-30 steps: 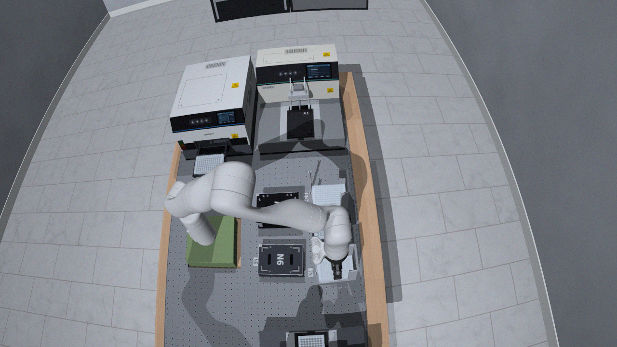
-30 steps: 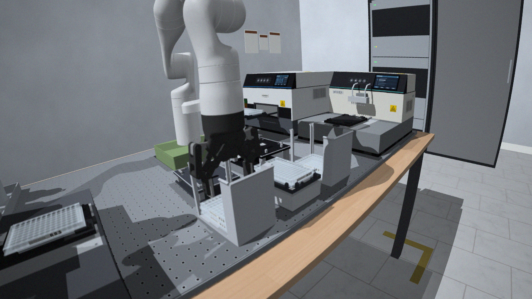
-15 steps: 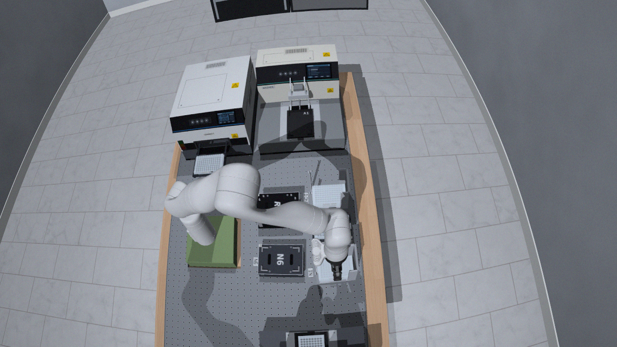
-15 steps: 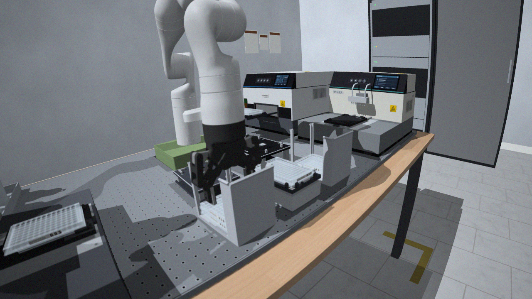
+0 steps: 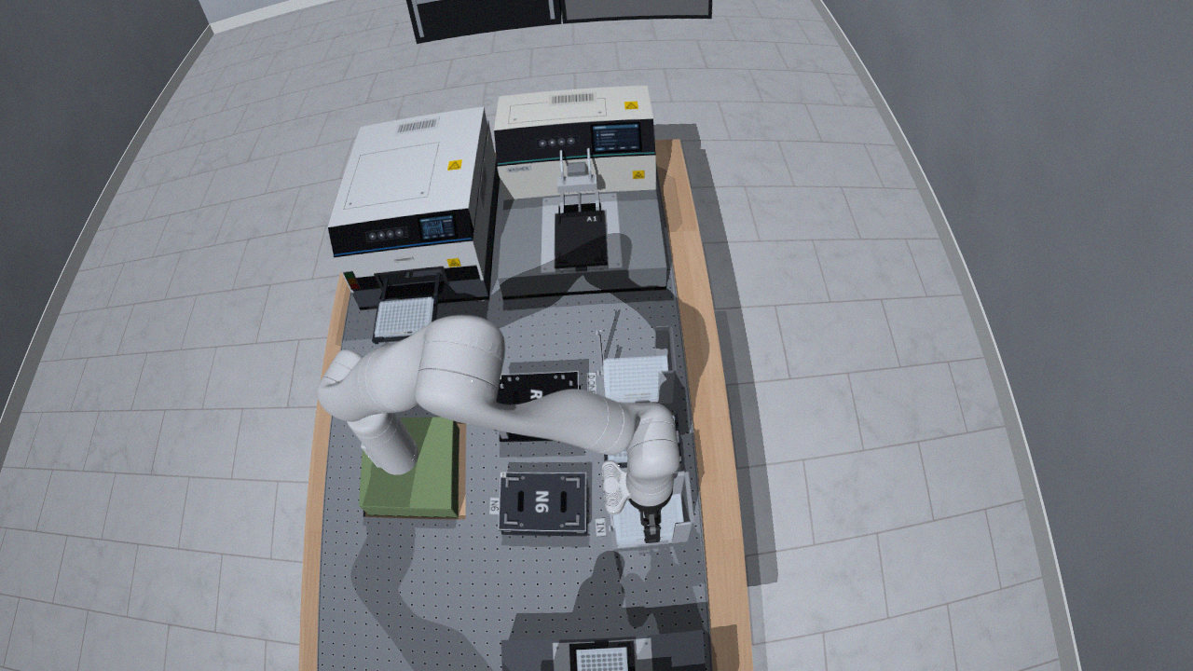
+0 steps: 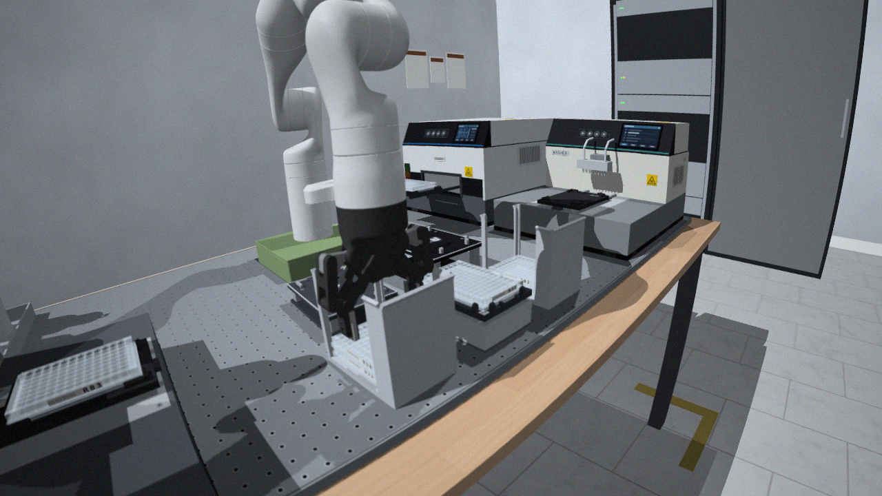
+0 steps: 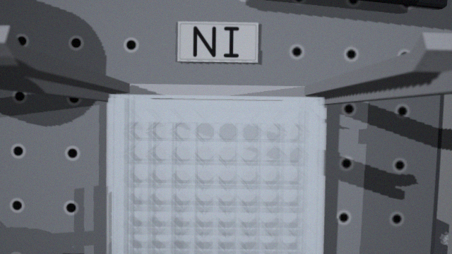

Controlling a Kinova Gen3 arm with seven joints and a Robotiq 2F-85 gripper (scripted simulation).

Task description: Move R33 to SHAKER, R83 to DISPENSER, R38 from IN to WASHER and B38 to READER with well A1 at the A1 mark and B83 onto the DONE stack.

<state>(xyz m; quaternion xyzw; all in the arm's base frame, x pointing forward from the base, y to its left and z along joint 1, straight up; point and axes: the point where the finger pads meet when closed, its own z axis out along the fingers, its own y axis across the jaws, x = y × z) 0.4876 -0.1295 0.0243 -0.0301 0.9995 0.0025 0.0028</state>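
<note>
My hand is 40 mm above the plate R38. From my hand the other things lie so: RG nest (200 mm behind, 240 mm to the left, 10 mm below); then plate R33 (10 mm behind, 150 mm to the left, 10 mm below); then plate B83 (10 mm behind, 300 mm to the left, 40 mm below).
</note>
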